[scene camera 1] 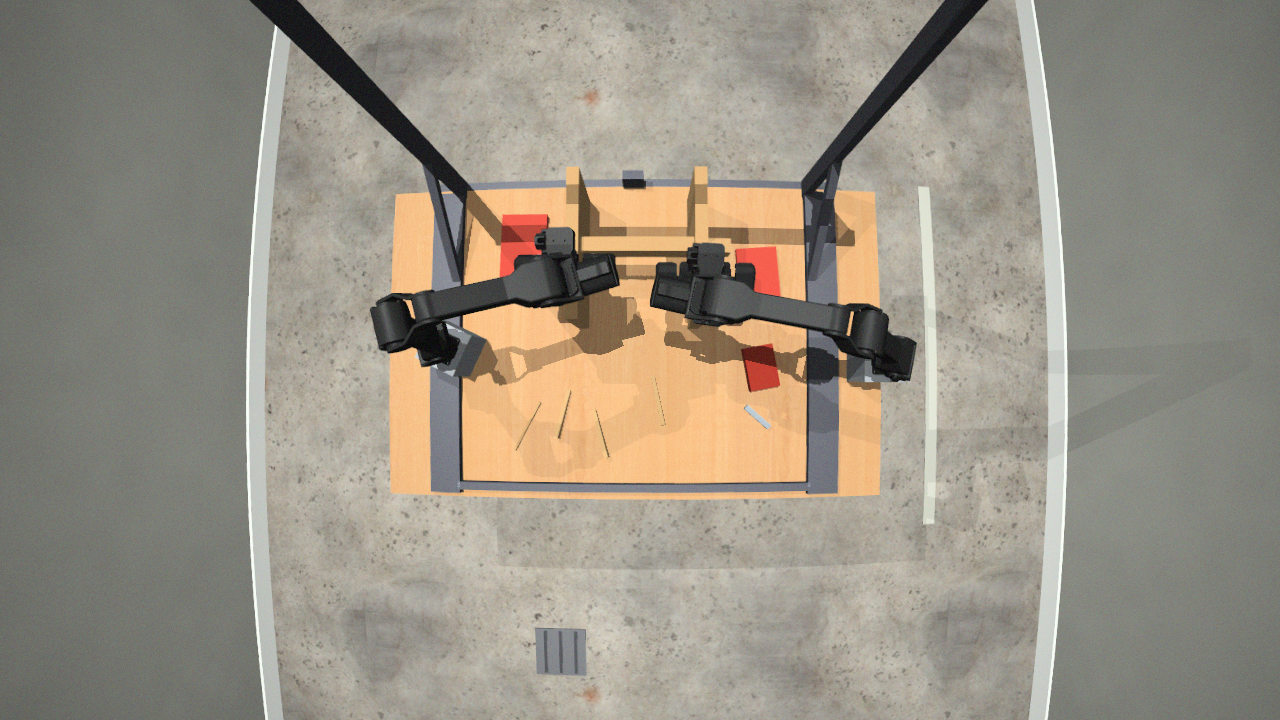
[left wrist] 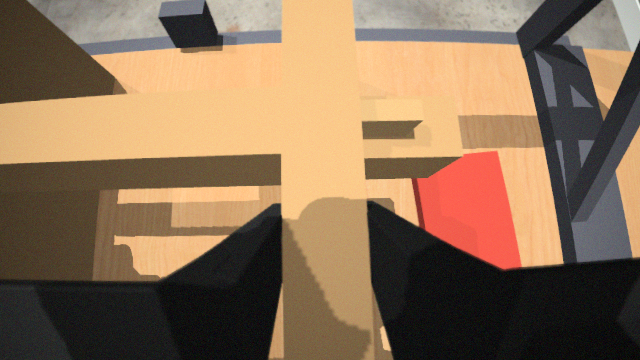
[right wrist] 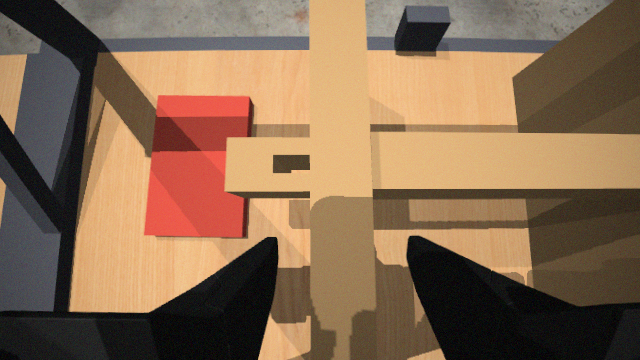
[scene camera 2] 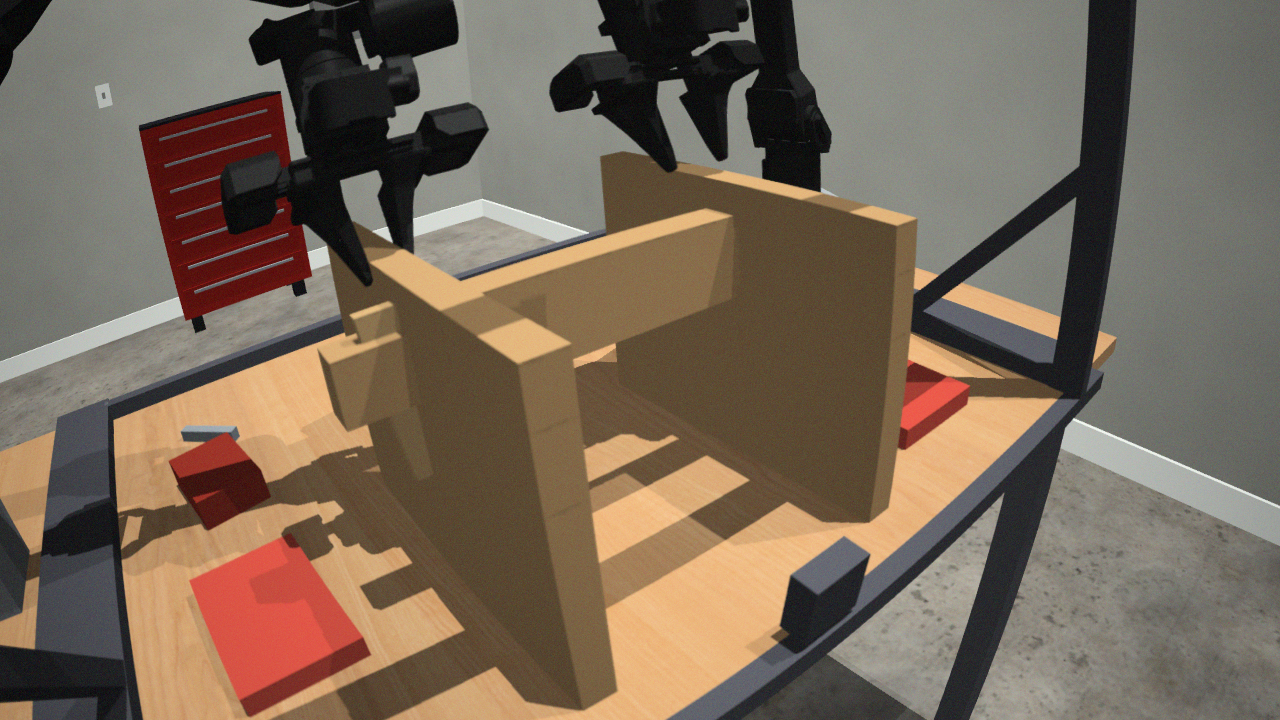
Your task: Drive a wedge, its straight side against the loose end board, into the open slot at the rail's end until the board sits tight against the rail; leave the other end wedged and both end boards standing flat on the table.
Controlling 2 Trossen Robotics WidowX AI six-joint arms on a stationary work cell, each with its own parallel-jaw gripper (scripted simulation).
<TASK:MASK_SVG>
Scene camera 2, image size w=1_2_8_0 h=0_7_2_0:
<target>my left gripper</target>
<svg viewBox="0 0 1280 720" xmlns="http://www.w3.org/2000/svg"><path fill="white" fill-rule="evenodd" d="M483 113L471 103L425 111L416 132L387 139L390 128L387 118L396 117L395 107L410 104L420 95L418 74L411 54L388 57L376 70L370 70L368 64L362 65L359 61L348 58L320 63L301 74L290 88L295 123L307 157L291 161L289 166L282 168L278 154L270 151L226 164L222 171L221 202L228 232L238 235L270 224L278 211L276 200L287 197L288 203L291 202L292 225L308 226L337 253L364 286L371 286L373 278L368 260L346 208L340 180L375 170L379 172L383 183L377 196L392 242L414 255L414 191L423 174L429 177L459 169L469 163L489 131Z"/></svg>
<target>my right gripper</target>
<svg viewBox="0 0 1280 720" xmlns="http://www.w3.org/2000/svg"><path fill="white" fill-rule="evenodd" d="M608 0L602 7L605 21L598 26L601 36L612 36L617 51L580 54L553 77L550 83L549 94L555 111L559 113L586 108L594 96L593 91L596 91L600 103L592 108L592 113L606 117L634 140L662 169L670 173L677 169L677 162L657 106L658 79L659 82L683 79L688 91L679 96L680 101L714 158L718 162L727 159L727 104L729 91L733 82L765 65L765 61L758 45L749 40L719 41L698 56L692 56L691 52L711 41L708 34L740 31L737 22L746 22L749 18L747 0Z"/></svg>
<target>end board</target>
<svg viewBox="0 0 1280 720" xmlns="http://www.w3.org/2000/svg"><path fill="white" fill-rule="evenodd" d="M353 221L352 223L366 254L373 282L371 286L365 287L337 253L327 244L345 336L355 334L355 329L349 315L388 301L396 304L400 329L408 338L421 404L417 405L432 467L429 470L430 476L419 481L416 479L403 454L390 419L386 417L368 424L383 482L434 547L491 614L582 711L585 711L618 692L594 529L572 344Z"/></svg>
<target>end board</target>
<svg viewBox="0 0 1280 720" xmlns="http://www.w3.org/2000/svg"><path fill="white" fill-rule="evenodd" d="M600 156L606 236L702 209L710 209L732 215L733 225L739 227L740 284L735 285L735 298L615 343L619 384L868 523L873 521L889 508L909 356L918 218L804 188L676 161L678 165L677 170L667 173L647 155L622 151Z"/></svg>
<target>grey piece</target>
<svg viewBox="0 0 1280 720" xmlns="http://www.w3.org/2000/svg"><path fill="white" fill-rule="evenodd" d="M181 430L184 442L207 442L225 432L234 441L237 441L240 437L237 426L186 425Z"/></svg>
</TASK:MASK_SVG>
